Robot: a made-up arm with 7 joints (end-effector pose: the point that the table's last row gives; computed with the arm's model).
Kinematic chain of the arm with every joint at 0, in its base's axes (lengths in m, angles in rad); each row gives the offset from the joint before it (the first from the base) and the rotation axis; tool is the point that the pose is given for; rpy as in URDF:
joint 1: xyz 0 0 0.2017 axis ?
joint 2: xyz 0 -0.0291 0.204 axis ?
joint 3: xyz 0 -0.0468 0.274 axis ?
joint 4: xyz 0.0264 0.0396 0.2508 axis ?
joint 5: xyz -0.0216 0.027 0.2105 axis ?
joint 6: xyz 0 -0.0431 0.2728 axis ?
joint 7: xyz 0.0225 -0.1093 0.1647 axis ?
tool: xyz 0 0 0 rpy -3.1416 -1.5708 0
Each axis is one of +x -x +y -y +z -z.
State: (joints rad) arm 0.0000 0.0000 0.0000 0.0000 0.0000 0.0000 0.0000
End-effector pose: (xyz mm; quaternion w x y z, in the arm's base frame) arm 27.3 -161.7 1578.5 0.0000 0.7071 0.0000 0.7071
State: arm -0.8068 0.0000 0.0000 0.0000 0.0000 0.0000 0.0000
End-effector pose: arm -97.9 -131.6 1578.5 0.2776 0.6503 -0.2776 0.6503
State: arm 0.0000 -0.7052 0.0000 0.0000 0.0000 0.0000 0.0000
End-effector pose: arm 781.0 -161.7 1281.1 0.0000 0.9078 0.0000 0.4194
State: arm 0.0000 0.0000 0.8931 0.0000 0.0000 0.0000 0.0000
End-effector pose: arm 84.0 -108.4 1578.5 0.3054 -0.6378 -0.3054 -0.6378
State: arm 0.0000 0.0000 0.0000 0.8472 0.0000 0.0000 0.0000
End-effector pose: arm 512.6 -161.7 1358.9 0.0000 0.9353 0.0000 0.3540
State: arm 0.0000 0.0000 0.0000 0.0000 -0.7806 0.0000 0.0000
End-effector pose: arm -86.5 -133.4 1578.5 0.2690 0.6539 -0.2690 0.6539
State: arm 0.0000 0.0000 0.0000 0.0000 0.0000 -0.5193 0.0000
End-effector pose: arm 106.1 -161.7 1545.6 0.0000 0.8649 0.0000 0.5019
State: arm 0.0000 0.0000 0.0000 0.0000 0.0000 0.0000 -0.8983
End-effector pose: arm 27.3 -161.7 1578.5 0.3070 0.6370 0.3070 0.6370
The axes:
joint 1: +z
joint 2: -y
joint 3: +z
joint 4: +y
joint 5: +z
joint 6: -y
joint 7: +x

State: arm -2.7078 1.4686 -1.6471 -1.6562 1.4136 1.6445 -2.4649
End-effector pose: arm 706.8 -120.2 381.2 0.2101 0.4237 -0.5691 0.6727
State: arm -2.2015 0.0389 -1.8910 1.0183 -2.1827 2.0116 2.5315
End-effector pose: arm -486.8 203.2 1210.4 0.7838 -0.2437 -0.5539 -0.1397
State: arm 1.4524 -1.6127 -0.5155 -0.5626 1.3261 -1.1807 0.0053
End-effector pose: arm -16.1 1065.9 369.0 0.0967 0.3557 0.8350 -0.4085
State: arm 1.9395 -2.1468 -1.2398 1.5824 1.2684 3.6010 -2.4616
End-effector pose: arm 278.6 344.5 45.6 0.7500 -0.4176 0.0200 0.5126
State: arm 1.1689 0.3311 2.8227 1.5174 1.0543 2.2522 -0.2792
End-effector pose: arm -366.6 -394.8 765.8 0.6785 -0.1116 -0.6406 0.3419
